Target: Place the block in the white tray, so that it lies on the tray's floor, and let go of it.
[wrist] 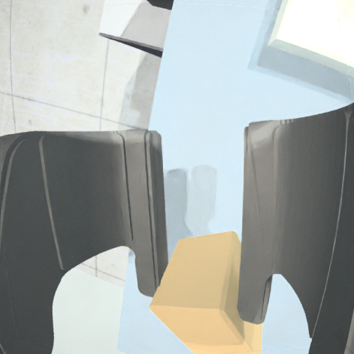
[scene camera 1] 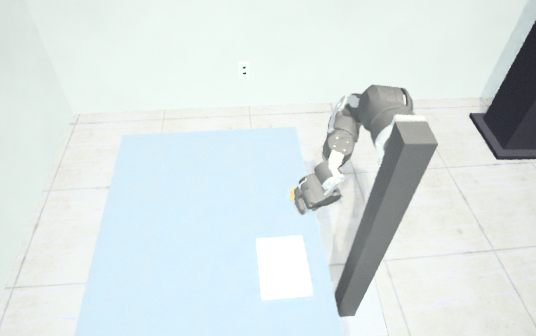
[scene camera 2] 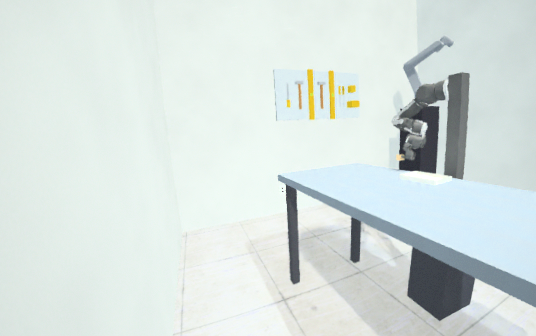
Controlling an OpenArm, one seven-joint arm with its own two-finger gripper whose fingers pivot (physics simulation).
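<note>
An orange-yellow block [scene camera 1: 292, 194] [scene camera 2: 400, 157] [wrist: 195, 275] is held between the fingertips of my gripper [scene camera 1: 298, 201] [scene camera 2: 404, 157] [wrist: 204, 215], which is shut on it. The block is tilted in the grip, and both fingers touch its sides in the wrist view. In scene camera 2 the gripper and block are in the air, above the level of the table top. The white tray [scene camera 1: 284, 267] [scene camera 2: 426, 178] [wrist: 320, 32] lies on the table near its edge on the robot's side, apart from the block. In the wrist view part of the tray shows at the top right.
The light blue table [scene camera 1: 200, 200] [scene camera 2: 400, 200] [wrist: 205, 75] carries the tray. The robot's dark grey post [scene camera 1: 385, 220] [scene camera 2: 457, 125] stands beyond the table edge, close to the tray's side. A tool board [scene camera 2: 316, 95] hangs on the wall.
</note>
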